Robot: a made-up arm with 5 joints.
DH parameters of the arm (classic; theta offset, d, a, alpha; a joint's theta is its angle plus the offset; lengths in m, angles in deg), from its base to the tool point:
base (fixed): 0 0 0.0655 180
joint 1: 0 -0.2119 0.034 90
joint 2: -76.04 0 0.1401 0
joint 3: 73.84 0 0.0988 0
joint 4: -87.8 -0.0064 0 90
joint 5: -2.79 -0.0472 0 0
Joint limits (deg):
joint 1: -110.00..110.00
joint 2: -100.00..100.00
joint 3: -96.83..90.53
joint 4: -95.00..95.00
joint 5: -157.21..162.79
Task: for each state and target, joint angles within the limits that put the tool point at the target. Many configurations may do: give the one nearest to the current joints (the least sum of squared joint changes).
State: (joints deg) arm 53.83 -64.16 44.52 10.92 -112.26
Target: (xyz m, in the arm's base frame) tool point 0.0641 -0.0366 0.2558
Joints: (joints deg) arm 82.13 -91.74 76.60 33.94 -112.26
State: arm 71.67 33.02 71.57 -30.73 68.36
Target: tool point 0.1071 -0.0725 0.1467
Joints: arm 55.76 53.40 79.99 -25.00 68.36
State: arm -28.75 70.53 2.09 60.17 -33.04
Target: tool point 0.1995 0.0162 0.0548
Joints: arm -9.61 89.18 1.03 55.62 -33.04
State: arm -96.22 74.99 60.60 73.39 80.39
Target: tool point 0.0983 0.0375 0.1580
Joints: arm -56.21 87.74 62.04 65.81 80.39
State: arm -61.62 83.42 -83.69 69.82 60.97
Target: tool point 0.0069 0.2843 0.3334
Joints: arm -102.91 52.24 -84.16 20.25 60.97
